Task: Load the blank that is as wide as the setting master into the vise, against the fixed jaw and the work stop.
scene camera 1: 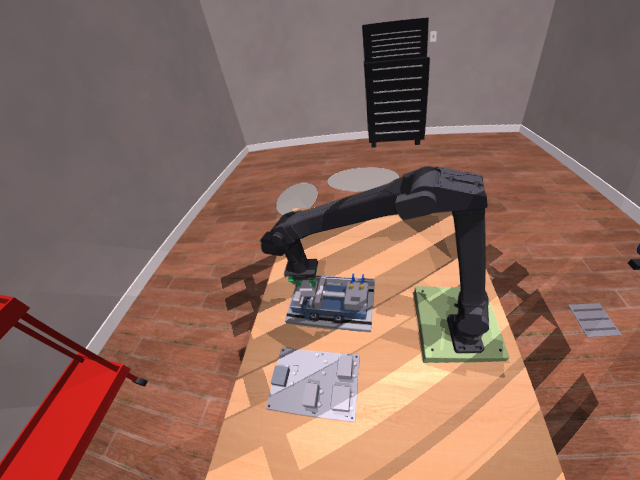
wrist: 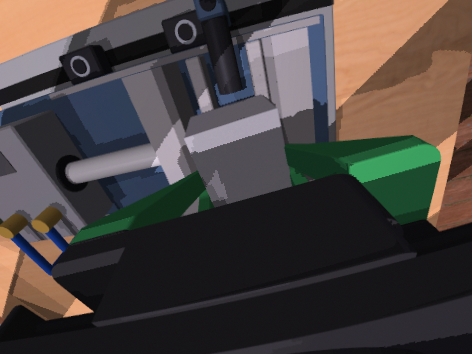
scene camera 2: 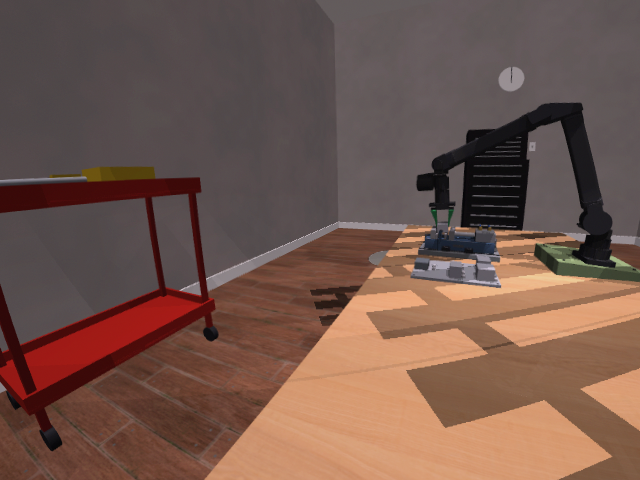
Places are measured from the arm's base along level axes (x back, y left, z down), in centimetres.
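Where they show: gripper, between the fingertips: (scene camera 1: 308, 285) (wrist: 245, 166) (scene camera 2: 442, 226); arm's base, origin of its link: (scene camera 1: 464, 334) (scene camera 2: 592, 260).
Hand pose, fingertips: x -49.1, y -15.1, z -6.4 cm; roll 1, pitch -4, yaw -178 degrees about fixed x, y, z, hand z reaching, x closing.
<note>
Each offset is from my fingertips to the top centre of the thing.
My gripper (scene camera 1: 303, 282) (scene camera 2: 442, 219) (wrist: 245, 166) has green fingers, shut on a grey block, the blank {dx +0.1, dy +0.2, dz -1.9 cm} (scene camera 1: 307, 289) (scene camera 2: 442, 227) (wrist: 240, 157). The blank is over the jaw end of the blue and grey vise {dx +6.8, dy +1.1, dz +0.3 cm} (scene camera 1: 338, 311) (scene camera 2: 460, 249) (wrist: 105, 117). In the wrist view the moving jaw (wrist: 155, 107), on a pale rod, is left of the blank and the fixed jaw (wrist: 294, 70) is right. The work stop {dx -0.7, dy +5.6, dz +0.6 cm} (wrist: 225, 62), a black rod with a blue end, points at the blank's far end. The blank's underside is hidden; I cannot tell whether it touches jaw or stop.
A light grey plate {dx +3.8, dy +28.7, dz +9.3 cm} (scene camera 1: 289, 403) (scene camera 2: 439, 277) in front of the vise holds several blocks, including a darker one {dx -6.5, dy +28.2, dz +6.9 cm} (scene camera 1: 279, 375) (scene camera 2: 421, 264); the setting master is not clear. The arm's green base (scene camera 1: 434, 335) is at right. A red cart (scene camera 1: 56, 434) (scene camera 2: 118, 330) stands left of the table.
</note>
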